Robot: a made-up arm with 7 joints.
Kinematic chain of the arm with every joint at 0, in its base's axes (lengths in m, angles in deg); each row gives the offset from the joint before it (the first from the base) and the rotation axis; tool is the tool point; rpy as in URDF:
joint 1: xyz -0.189 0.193 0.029 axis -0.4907 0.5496 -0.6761
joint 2: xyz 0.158 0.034 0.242 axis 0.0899 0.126 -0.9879
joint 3: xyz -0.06 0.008 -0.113 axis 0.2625 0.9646 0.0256
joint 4: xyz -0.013 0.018 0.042 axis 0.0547 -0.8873 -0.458
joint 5: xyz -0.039 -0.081 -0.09 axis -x
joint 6: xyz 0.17 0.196 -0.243 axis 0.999 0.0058 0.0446
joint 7: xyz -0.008 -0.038 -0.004 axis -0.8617 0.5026 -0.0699
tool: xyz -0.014 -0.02 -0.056 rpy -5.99 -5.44 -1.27
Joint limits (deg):
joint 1: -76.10..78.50
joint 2: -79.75..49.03
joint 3: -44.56..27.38
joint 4: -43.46..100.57
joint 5: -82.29..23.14
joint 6: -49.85..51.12
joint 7: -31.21..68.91
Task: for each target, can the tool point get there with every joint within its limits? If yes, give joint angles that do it. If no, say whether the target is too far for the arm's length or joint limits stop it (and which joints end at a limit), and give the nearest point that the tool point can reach.
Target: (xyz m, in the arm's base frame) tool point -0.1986 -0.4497 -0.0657
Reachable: no: joint limits stop it (at a limit: joint 1, joint 3, joint 5, joint 6) | nearest point -0.1366 -0.2925 -0.0376 | short by 0.171 m
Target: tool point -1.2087 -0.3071 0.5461
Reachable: no: too far | nearest point -0.5228 0.0163 0.3522 | short by 0.783 m
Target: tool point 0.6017 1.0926 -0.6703
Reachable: no: too far | nearest point 0.1359 0.5010 -0.1966 | short by 0.890 m
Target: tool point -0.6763 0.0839 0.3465
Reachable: no: joint limits stop it (at a limit: joint 1, joint 3, joint 4, joint 6) | nearest point -0.5620 0.1098 0.3228 | short by 0.120 m
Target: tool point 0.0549 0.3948 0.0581
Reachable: yes | joints -5.94 -53.78 6.00 43.72 -6.76 -42.05 53.70
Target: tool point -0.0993 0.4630 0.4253
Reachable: yes | joints -54.60 -22.00 13.14 72.18 -29.07 26.06 13.97
